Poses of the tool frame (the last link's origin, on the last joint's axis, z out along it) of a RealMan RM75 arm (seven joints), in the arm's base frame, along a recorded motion.
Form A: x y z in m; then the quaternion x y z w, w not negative.
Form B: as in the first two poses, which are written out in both.
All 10 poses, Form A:
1: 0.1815 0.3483 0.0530 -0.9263 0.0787 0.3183 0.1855
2: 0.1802 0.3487 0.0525 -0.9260 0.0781 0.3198 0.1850
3: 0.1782 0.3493 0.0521 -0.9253 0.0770 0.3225 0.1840
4: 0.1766 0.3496 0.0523 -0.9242 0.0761 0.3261 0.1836
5: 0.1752 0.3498 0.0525 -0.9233 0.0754 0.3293 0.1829
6: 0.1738 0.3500 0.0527 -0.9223 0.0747 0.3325 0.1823
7: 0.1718 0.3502 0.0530 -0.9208 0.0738 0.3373 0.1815
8: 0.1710 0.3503 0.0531 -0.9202 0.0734 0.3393 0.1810
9: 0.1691 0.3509 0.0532 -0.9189 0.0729 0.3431 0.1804
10: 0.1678 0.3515 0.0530 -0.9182 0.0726 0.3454 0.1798
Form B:
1: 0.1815 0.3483 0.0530 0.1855 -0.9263 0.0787 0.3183
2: 0.1802 0.3487 0.0525 0.1850 -0.9260 0.0781 0.3198
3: 0.1782 0.3493 0.0521 0.1840 -0.9253 0.0770 0.3225
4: 0.1766 0.3496 0.0523 0.1836 -0.9242 0.0761 0.3261
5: 0.1752 0.3498 0.0525 0.1829 -0.9233 0.0754 0.3293
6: 0.1738 0.3500 0.0527 0.1823 -0.9223 0.0747 0.3325
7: 0.1718 0.3502 0.0530 0.1815 -0.9208 0.0738 0.3373
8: 0.1710 0.3503 0.0531 0.1810 -0.9202 0.0734 0.3393
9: 0.1691 0.3509 0.0532 0.1804 -0.9189 0.0729 0.3431
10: 0.1678 0.3515 0.0530 0.1798 -0.9182 0.0726 0.3454
